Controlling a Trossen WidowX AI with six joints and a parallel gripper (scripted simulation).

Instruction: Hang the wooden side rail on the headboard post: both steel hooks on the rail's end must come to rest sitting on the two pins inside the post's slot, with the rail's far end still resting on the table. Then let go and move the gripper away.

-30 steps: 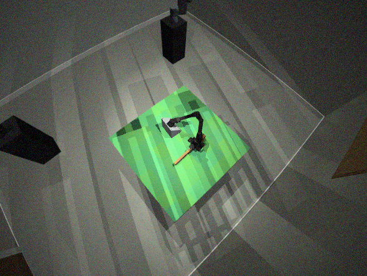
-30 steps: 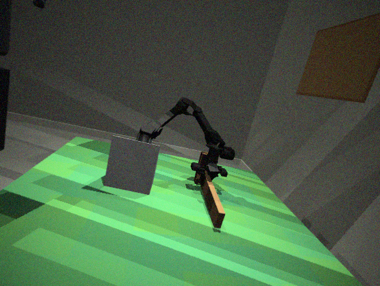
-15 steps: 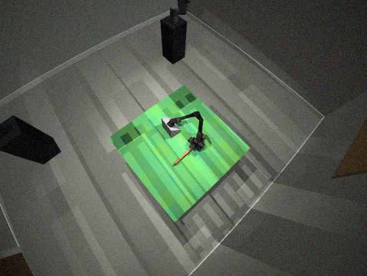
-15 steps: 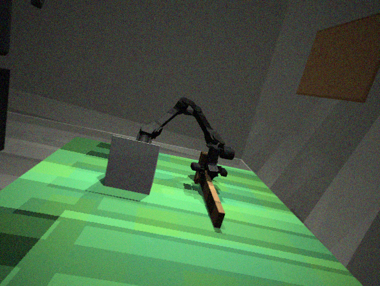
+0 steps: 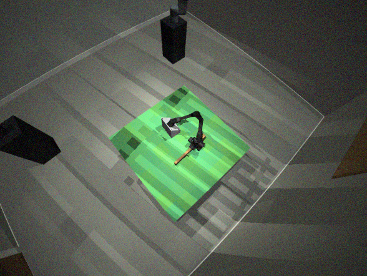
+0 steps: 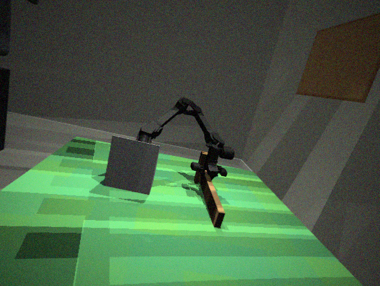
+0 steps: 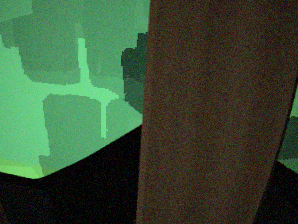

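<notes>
The headboard post lies 120 mm to the left of my gripper tip and 40 mm above it.
</notes>
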